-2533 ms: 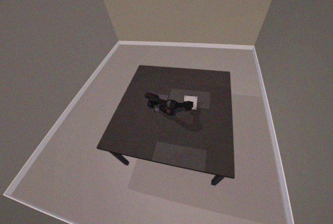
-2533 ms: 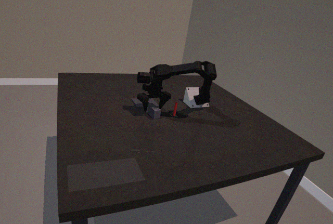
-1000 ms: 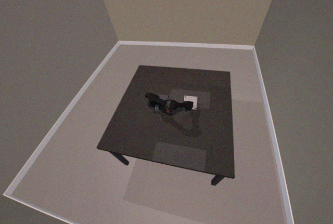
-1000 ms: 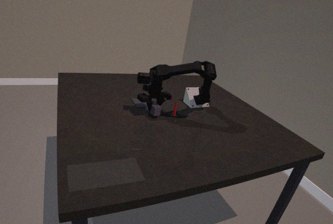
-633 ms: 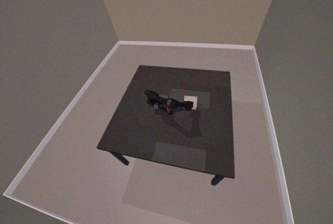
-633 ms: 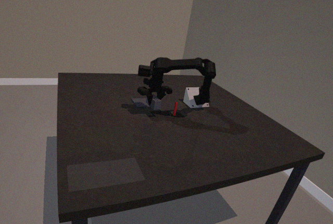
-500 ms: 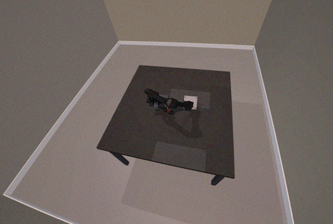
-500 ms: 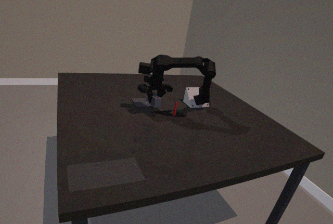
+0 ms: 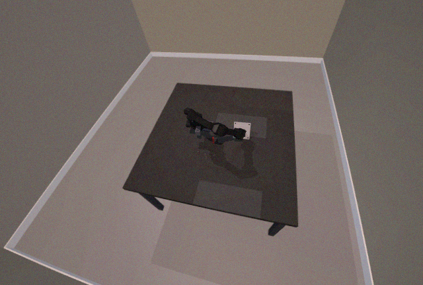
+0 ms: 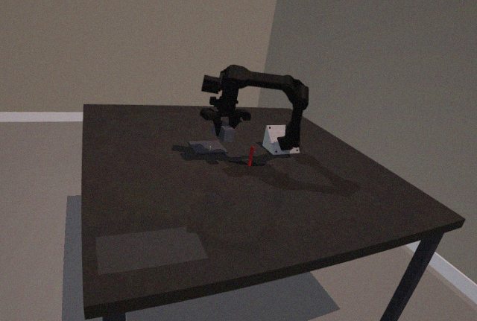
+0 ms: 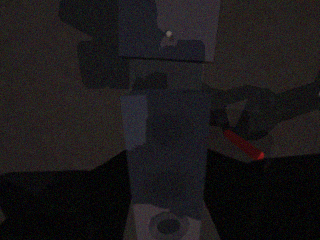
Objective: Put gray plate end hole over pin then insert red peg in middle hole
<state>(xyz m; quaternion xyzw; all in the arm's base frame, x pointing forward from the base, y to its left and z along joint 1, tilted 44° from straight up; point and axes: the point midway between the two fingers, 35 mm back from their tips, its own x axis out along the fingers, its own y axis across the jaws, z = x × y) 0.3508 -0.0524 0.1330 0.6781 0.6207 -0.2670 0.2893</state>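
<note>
Now: gripper tip 130 mm to the left of the flat gray base, 110 mm above it and 20 mm past it. Also, from my gripper tip: gray plate: 30 mm above; red peg: 120 mm behind, 80 mm below, 40 mm to the left.
</note>
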